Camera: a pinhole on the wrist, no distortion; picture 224 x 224 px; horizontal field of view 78.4 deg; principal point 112.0 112.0 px. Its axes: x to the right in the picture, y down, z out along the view. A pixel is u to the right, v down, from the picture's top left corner.
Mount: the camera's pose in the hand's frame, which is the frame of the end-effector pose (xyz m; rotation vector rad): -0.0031 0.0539 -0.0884 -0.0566 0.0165 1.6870
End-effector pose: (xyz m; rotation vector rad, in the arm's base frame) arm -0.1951 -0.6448 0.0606 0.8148 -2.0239 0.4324
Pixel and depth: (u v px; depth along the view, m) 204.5 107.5 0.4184
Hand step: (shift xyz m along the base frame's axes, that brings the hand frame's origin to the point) -0.4233 0.0866 -0.1991
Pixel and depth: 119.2 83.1 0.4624
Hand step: -0.3340 -0.1657 -0.1389
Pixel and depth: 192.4 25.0 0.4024
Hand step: -0.5017 -0.0155 0.0107
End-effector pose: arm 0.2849 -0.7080 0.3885 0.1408 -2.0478 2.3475
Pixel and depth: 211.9 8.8 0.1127
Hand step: -0.0784 -0.0454 -0.1396
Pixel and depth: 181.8 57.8 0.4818
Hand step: -0.1492 -0.4342 -0.2727
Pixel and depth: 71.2 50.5 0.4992
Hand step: -0.1955 -0.4208 0.1194
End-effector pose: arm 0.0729 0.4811 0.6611 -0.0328 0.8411 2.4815
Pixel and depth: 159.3 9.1 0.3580
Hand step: -0.2772 0.1147 0.2993
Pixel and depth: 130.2 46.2 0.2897
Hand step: -0.1361 0.0911 0.2089
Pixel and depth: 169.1 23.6 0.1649
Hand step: -0.1353 -0.0106 0.1240
